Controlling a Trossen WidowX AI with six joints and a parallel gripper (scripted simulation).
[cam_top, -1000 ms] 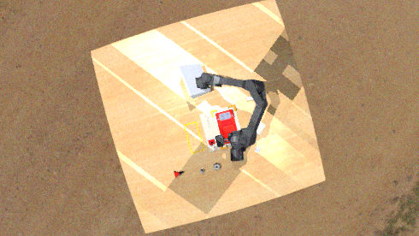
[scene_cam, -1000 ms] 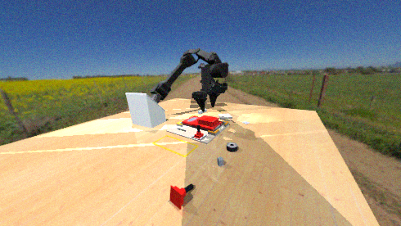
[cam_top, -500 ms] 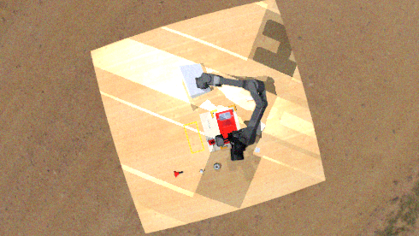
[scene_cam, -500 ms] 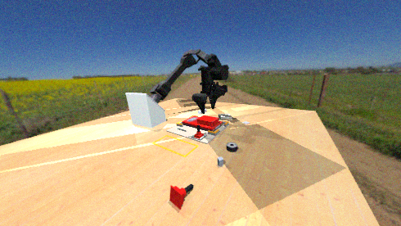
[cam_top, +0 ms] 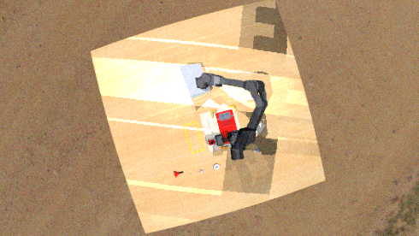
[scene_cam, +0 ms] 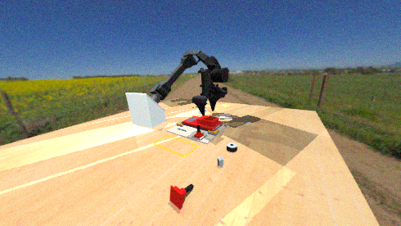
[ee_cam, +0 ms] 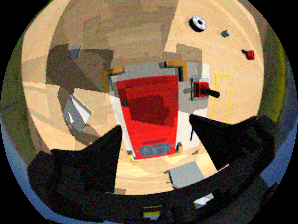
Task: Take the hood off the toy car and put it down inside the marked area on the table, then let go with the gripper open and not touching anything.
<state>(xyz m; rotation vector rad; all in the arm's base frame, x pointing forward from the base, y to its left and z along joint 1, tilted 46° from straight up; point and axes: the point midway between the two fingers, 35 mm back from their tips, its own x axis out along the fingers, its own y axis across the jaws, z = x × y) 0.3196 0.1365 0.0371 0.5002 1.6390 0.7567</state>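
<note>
Right now the red hood is 4 cm below my gripper tip and 1 cm behind it. The rest, counted from my gripper tip: white base plate 7 cm below, 3 cm behind, 2 cm to the right; black-and-white ring 19 cm ahead, 11 cm to the right, 7 cm below.
</note>
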